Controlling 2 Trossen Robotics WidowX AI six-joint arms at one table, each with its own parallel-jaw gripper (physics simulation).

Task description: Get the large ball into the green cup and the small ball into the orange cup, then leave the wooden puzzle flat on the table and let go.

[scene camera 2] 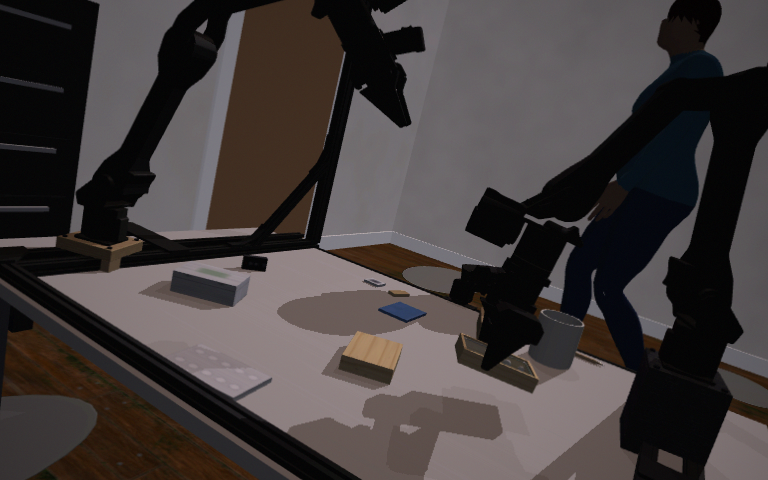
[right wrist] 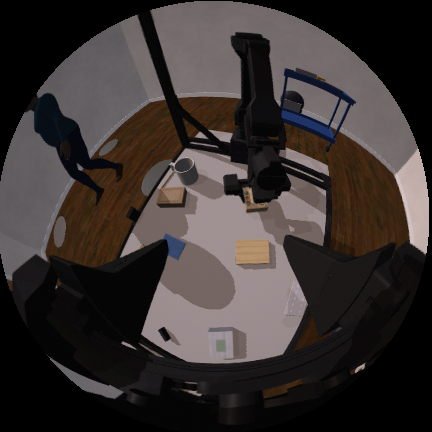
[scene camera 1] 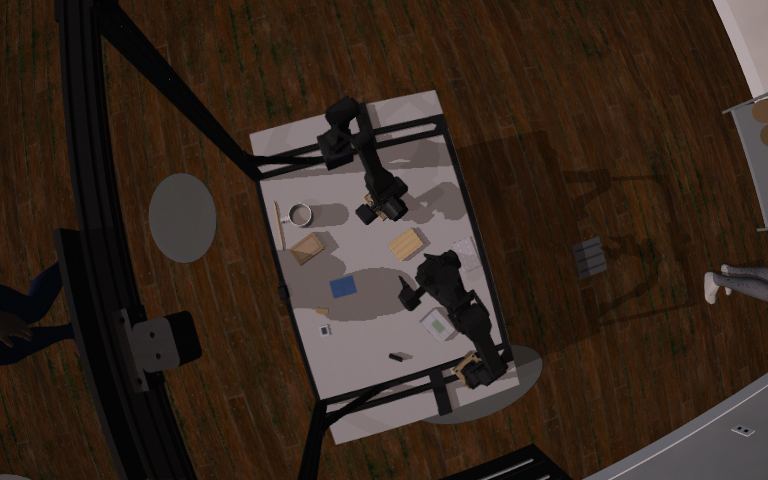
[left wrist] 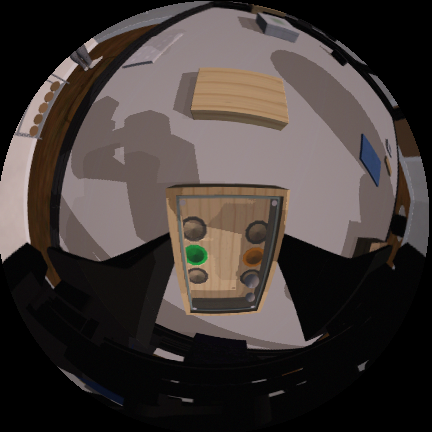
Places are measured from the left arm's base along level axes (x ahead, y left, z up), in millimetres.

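Pixels of known places: left gripper, between the fingertips: [scene camera 2: 481, 359] [right wrist: 254, 200] [left wrist: 226, 237]; right gripper, between the fingertips: [scene camera 2: 406, 126] [right wrist: 226, 243] [scene camera 1: 411, 265]; left arm's base, origin of its link: [scene camera 2: 685, 369] [right wrist: 244, 134] [scene camera 1: 335, 144]; right arm's base, origin of its link: [scene camera 2: 102, 238] [scene camera 1: 471, 371].
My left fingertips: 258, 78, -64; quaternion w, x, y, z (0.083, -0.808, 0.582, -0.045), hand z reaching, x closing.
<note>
Ahead of a thing's pixels: the offset from my left fingertips to its top centre, as dx, dy, dz. "spot": to the spot under its first point.
The wooden puzzle {-18, -6, +22} [left wrist: 227, 215] [scene camera 2: 523, 380] [right wrist: 256, 207] is a shallow tray with a clear cover, held above the table. In the left wrist view, the green cup {spot: -14, +16, +13} [left wrist: 195, 255] is at its left and the orange cup {spot: -4, -20, +11} [left wrist: 253, 257] at its right; both look empty. The large ball {-32, -36, +1} [left wrist: 251, 280] is at the grey-rimmed cup just below the orange one. The small ball {-52, -45, -4} [left wrist: 250, 297] lies below it, near the lower right corner. My left gripper [left wrist: 226, 237] [scene camera 2: 489, 339] is shut on the puzzle's two long sides. My right gripper [right wrist: 226, 243] is open and empty, high above the table.
A wooden block {+150, +30, -34} [scene camera 1: 406, 244] [left wrist: 240, 97] [right wrist: 252, 251] lies between the arms. A grey mug {spot: -91, -282, -49} [scene camera 1: 300, 215] [scene camera 2: 557, 339] and a small wooden box {+31, -303, -22} [scene camera 1: 306, 249] [right wrist: 171, 196] stand near one edge. A blue pad {+205, -236, -51} [scene camera 1: 342, 286], a dotted board {+274, +230, -49} [scene camera 1: 466, 254] and a grey box {+469, +23, -21} [scene camera 1: 437, 324] lie farther off.
</note>
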